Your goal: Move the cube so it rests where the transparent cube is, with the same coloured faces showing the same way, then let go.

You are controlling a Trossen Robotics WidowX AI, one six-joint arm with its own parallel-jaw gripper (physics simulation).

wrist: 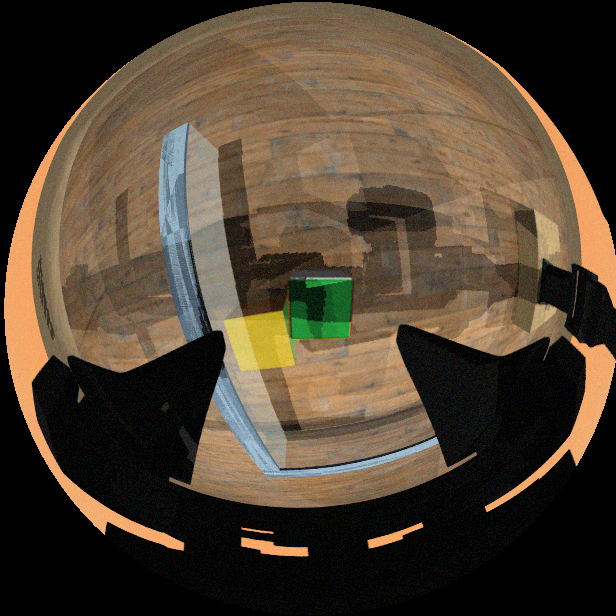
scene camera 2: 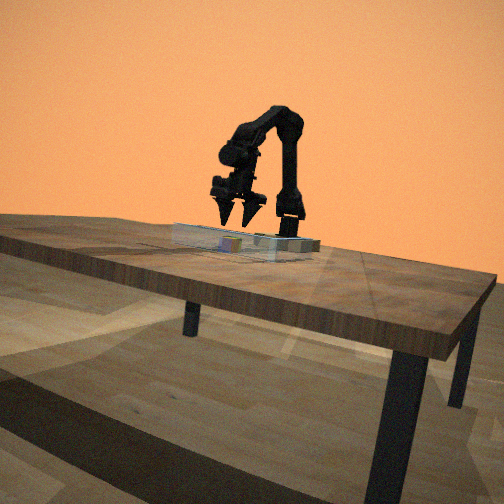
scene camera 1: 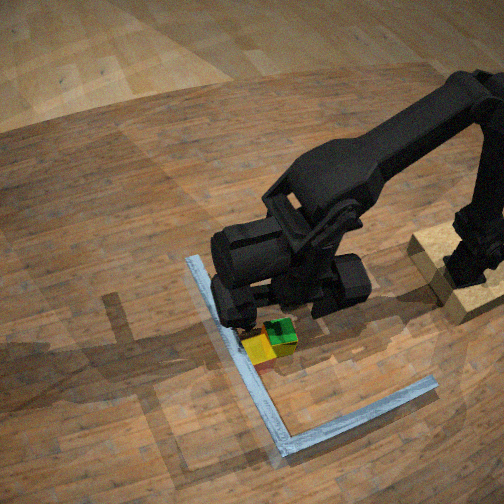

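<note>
Two cube shapes sit side by side on the table next to the long arm of a pale L-shaped rail [scene camera 1: 240, 350]. One shows a green top [scene camera 1: 281, 331], the other a yellow top [scene camera 1: 258, 348] with a red side. In the wrist view the green one [wrist: 320, 307] looks solid and the yellow one [wrist: 260, 341] faint, overlapping its left edge. I cannot tell for sure which is the transparent one. My gripper [scene camera 1: 262, 312] hangs just above them, open and empty; both fingers frame the cubes in the wrist view [wrist: 310, 375].
A tan block [scene camera 1: 458, 270] carries the arm's base at the right. The L-shaped rail's short arm [scene camera 1: 360, 415] runs along the near side. In scene camera 2 the table edge [scene camera 2: 250, 300] lies well in front of the arm.
</note>
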